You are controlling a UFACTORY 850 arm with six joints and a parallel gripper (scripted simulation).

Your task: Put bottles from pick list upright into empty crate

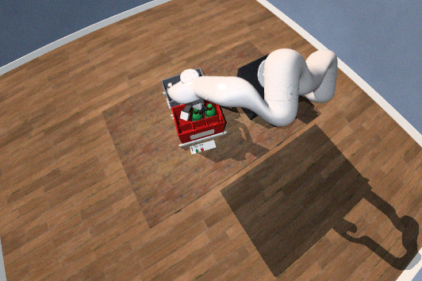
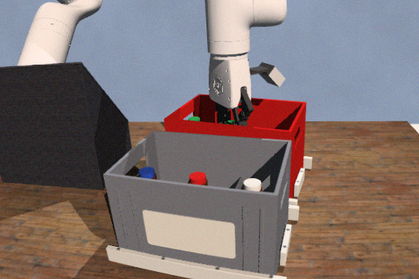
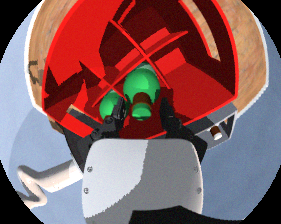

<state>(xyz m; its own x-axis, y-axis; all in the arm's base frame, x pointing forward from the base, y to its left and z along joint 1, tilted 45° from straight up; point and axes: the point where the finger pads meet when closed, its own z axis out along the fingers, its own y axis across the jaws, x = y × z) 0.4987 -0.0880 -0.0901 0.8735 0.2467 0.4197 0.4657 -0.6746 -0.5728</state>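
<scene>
My hand is 6 cm past the red-capped bottle, 22 cm to the left of it and 7 cm above it. From my hand the other things lie so: grey crate 6 cm behind, 18 cm to the right, 7 cm below; red crate 2 cm ahead, 4 cm to the left, 7 cm below; green-capped bottle 7 cm below.
</scene>
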